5 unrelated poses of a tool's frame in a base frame.
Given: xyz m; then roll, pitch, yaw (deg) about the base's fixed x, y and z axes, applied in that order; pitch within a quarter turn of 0, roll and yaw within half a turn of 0.
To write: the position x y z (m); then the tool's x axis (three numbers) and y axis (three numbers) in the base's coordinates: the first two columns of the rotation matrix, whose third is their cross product. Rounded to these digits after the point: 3 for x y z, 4 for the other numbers.
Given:
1: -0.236 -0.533 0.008 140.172 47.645 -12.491
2: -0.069 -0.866 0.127 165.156 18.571 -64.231
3: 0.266 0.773 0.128 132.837 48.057 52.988
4: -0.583 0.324 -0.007 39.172 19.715 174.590
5: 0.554 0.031 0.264 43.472 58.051 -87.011
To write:
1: -0.236 -0.533 0.008 0.6578 -0.1457 -0.7390 0.2960 -0.8522 0.4315
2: -0.069 -0.866 0.127 0.4121 -0.8537 -0.3185 -0.8350 -0.4937 0.2428
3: 0.266 0.773 0.128 0.4024 0.5337 -0.7438 0.8713 0.0262 0.4901
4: -0.583 0.324 -0.007 -0.9372 0.0888 -0.3373 -0.2852 -0.7517 0.5946
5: 0.554 0.031 0.264 0.0276 -0.5284 -0.8485 0.7552 -0.5451 0.3641
